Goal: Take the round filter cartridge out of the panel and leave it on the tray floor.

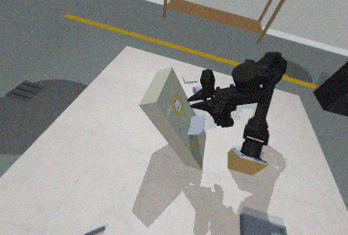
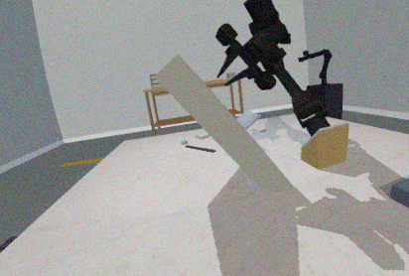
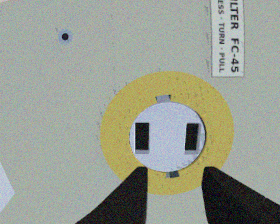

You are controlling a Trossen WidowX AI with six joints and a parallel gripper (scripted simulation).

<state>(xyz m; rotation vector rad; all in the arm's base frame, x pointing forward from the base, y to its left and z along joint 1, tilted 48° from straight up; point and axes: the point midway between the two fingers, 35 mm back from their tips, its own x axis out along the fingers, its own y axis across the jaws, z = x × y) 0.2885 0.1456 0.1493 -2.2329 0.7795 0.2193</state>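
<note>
My gripper tip is 5 cm short of the round filter cartridge and 3 cm above it. The rest, counted from my gripper tip: grey-green service panel 11 cm below; flat white piece 1 cm behind, 47 cm to the right, 27 cm below; grey-blue tray 36 cm behind, 30 cm to the left, 26 cm below.
</note>
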